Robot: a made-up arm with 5 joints.
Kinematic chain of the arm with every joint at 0, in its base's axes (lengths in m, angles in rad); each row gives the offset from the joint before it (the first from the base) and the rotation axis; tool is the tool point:
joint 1: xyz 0 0 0.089 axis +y
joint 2: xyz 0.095 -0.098 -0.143 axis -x
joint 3: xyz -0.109 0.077 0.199 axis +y
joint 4: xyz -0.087 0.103 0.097 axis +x
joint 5: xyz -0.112 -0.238 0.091 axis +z
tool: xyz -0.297 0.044 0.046
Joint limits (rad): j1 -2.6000..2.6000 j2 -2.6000..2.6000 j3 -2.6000..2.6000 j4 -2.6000..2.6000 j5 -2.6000..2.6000
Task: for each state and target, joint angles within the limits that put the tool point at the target. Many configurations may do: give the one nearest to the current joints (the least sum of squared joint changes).
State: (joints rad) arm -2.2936 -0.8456 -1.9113 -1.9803 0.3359
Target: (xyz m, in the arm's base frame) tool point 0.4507 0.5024 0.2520
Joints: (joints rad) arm -2.4354 0.0065 -1.8354 -2.3373 1.0113
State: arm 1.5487 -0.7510 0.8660 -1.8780 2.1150
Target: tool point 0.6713 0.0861 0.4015
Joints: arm 1.0097 -0.5021 0.5167 -2.1424 1.8977
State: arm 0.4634 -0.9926 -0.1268 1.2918 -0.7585
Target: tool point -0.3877 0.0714 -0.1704
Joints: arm -0.0988 -0.5226 -0.3807 1.8197 0.1816
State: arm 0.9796 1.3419 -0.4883 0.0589 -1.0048
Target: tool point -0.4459 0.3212 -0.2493
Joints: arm 0.3660 1.8001 0.1815 -0.1142 -0.9792
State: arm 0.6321 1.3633 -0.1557 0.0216 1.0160
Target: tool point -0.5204 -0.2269 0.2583
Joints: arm 0.2011 0.5154 -0.8064 -0.2172 0.8534
